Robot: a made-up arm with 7 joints. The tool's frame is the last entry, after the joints.
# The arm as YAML. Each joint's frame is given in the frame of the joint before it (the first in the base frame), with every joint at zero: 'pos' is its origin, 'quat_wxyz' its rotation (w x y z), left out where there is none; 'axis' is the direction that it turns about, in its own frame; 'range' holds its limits. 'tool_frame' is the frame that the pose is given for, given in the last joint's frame.
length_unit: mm
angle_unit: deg
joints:
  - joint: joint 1
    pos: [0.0, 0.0, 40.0]
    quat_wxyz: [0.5, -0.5, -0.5, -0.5]
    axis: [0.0, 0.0, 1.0]
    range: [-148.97, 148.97]
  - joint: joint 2
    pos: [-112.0, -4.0, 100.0]
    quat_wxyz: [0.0, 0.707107, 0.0, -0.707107]
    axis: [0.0, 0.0, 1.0]
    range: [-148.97, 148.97]
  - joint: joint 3
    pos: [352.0, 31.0, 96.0]
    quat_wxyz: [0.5, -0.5, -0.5, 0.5]
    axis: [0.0, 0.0, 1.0]
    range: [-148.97, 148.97]
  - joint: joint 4
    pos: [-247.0, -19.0, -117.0]
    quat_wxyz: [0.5, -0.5, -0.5, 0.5]
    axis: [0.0, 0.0, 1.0]
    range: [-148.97, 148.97]
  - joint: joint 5
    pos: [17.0, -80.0, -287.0]
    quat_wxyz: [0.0, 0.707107, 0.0, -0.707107]
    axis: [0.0, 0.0, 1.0]
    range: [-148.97, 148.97]
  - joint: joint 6
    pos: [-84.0, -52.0, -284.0]
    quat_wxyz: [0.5, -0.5, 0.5, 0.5]
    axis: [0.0, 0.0, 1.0]
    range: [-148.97, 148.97]
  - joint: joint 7
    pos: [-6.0, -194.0, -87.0]
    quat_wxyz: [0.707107, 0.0, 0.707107, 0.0]
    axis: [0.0, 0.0, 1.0]
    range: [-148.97, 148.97]
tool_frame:
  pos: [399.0, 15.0, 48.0]
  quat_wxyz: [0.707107, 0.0, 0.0, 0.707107]
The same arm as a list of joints. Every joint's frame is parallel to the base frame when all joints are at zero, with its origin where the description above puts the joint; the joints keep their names.
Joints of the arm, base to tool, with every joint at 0 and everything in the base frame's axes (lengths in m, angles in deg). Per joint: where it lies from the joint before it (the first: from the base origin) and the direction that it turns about. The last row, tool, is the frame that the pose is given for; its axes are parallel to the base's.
joint 1: axis +y xyz 0 0 0.04
joint 2: axis -z xyz -0.004 0.1 -0.112
joint 3: axis +y xyz -0.031 -0.352 -0.096
joint 4: axis +x xyz 0.247 -0.117 -0.019
joint 5: axis -z xyz -0.287 0.08 0.017
joint 6: axis +y xyz 0.084 -0.052 0.284
joint 7: axis +z xyz -0.194 -0.087 -0.006
tool: xyz 0.015 -0.399 0.048
Joint limits (deg, base to tool): -148.97..148.97 -148.97..148.97 -148.97..148.97 -148.97..148.97 -148.97..148.97 -148.97..148.97 -148.97..148.97

